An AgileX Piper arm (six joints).
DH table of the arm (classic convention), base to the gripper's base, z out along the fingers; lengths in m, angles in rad. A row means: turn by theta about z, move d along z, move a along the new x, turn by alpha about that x. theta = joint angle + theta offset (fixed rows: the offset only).
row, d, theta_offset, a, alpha
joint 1, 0.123, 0, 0, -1.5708
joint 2, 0, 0.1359, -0.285, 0
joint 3, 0, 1.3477, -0.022, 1.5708
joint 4, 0.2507, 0, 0, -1.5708
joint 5, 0, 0, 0, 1.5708
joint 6, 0.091, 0, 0, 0
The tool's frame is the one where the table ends.
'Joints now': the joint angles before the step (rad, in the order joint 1, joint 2, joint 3, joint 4, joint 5, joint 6). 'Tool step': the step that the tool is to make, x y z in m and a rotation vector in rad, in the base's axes. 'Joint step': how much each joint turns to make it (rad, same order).
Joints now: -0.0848 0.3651 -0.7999 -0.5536 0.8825 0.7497
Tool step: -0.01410 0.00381 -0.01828 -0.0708 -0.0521 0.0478
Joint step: 0.0000 -0.1154 0.0942 0.0066 -0.0704 -0.0594
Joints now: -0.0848 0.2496 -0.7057 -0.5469 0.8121 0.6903
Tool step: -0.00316 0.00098 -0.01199 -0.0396 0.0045 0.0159
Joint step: 0.0000 -0.0454 0.0511 -0.0001 -0.0216 -0.0373
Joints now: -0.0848 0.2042 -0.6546 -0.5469 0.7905 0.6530
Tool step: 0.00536 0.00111 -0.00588 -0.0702 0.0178 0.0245
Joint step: -0.0085 -0.0016 0.0347 -0.0001 -0.0518 -0.0630
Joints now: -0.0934 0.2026 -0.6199 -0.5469 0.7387 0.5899
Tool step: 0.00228 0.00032 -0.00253 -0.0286 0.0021 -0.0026
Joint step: -0.0194 0.0000 0.0167 -0.0001 -0.0297 -0.0229
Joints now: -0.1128 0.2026 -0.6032 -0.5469 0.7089 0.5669
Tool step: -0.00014 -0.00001 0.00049 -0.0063 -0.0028 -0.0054
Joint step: -0.0087 0.0000 -0.0001 0.0000 -0.0059 -0.0048
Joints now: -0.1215 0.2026 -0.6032 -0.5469 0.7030 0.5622
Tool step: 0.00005 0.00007 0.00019 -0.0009 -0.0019 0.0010
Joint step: 0.0000 0.0000 0.0000 -0.0001 -0.0023 0.0000
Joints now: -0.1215 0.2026 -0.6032 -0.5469 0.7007 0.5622
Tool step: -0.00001 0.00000 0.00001 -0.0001 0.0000 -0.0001
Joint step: -0.0001 0.0000 0.0000 0.0000 0.0000 -0.0001
